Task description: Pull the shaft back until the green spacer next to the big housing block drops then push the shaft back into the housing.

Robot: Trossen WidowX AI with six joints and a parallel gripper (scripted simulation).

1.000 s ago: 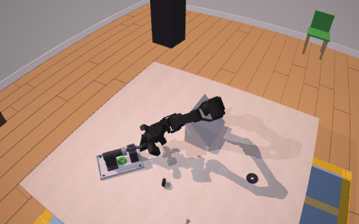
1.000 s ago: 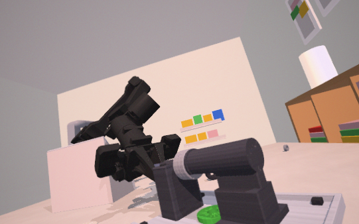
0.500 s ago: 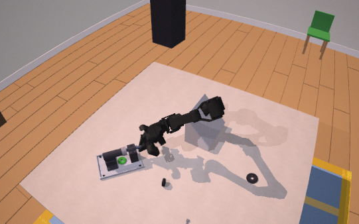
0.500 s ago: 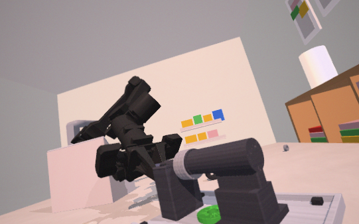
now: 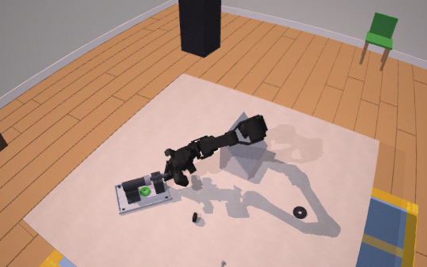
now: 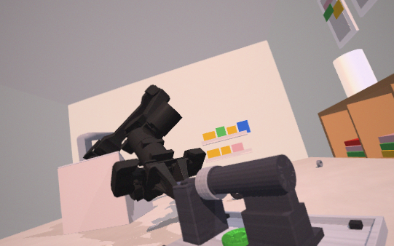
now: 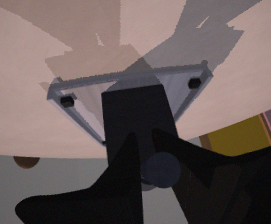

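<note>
Now: gripper tip 4 cm short of the shaft, 2 cm to the left of it and 2 cm below it. Also, from my gripper tip: green spacer 8 cm ahead, 5 cm to the right, 4 cm below; then dark ring 6 cm ahead, 20 cm to the left, 3 cm below.
</note>
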